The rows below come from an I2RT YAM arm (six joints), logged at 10 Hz.
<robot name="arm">
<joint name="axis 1" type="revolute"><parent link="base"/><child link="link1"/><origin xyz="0 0 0.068" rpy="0 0 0"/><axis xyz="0 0 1"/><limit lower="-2.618" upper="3.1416"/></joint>
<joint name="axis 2" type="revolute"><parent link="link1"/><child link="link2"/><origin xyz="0.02 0.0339 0.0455" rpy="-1.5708 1.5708 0"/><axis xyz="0 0 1"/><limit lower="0" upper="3.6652"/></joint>
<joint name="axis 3" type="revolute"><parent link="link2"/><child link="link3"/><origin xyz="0 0.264 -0.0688" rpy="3.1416 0 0"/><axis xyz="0 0 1"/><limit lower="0" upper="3.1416"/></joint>
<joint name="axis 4" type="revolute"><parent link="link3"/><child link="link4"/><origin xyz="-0.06 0.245 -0.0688" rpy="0 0 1.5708"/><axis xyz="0 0 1"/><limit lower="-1.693" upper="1.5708"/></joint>
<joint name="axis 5" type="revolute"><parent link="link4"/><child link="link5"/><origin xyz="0.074 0.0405 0.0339" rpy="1.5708 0 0"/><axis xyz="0 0 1"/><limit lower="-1.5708" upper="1.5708"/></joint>
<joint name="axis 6" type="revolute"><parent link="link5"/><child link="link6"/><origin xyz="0.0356 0 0.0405" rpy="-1.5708 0 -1.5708"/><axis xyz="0 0 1"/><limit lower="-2.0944" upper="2.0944"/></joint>
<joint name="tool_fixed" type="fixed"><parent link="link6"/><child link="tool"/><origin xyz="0 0 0" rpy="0 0 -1.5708"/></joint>
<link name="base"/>
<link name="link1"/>
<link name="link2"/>
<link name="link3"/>
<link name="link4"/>
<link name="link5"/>
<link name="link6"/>
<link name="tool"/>
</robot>
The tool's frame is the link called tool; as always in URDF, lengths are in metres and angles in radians.
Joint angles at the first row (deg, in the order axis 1, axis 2, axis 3, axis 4, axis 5, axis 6):
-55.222, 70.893, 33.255, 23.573, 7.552, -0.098
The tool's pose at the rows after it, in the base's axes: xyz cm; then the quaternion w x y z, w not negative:
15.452 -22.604 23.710 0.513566 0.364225 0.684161 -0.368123
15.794 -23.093 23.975 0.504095 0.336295 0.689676 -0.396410
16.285 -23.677 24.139 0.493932 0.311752 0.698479 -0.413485
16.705 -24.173 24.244 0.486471 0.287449 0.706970 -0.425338
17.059 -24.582 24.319 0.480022 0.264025 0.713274 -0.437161
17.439 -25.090 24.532 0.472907 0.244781 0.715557 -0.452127
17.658 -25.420 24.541 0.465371 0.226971 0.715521 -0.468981
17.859 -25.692 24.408 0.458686 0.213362 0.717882 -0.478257
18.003 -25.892 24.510 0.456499 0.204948 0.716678 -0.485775
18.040 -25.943 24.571 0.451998 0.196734 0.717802 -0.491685
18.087 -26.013 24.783 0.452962 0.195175 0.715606 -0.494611
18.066 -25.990 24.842 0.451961 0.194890 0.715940 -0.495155
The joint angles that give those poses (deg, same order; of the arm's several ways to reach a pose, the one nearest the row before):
-54.479, 71.789, 33.451, 26.567, 8.994, -5.738
-54.414, 73.253, 34.415, 28.468, 9.605, -10.437
-54.303, 75.090, 35.878, 29.278, 9.541, -14.218
-54.281, 76.641, 37.102, 29.933, 8.886, -17.540
-54.260, 77.954, 38.042, 30.787, 8.273, -20.688
-54.238, 79.373, 39.310, 31.703, 8.273, -23.616
-54.239, 80.489, 39.747, 33.365, 8.513, -26.524
-54.238, 81.515, 40.097, 34.348, 8.447, -28.600
-54.238, 82.084, 40.535, 35.091, 8.447, -29.868
-54.238, 82.194, 40.687, 35.245, 8.448, -31.157
-54.238, 82.214, 41.035, 35.354, 8.491, -31.397
-54.237, 82.062, 41.080, 35.114, 8.558, -31.507

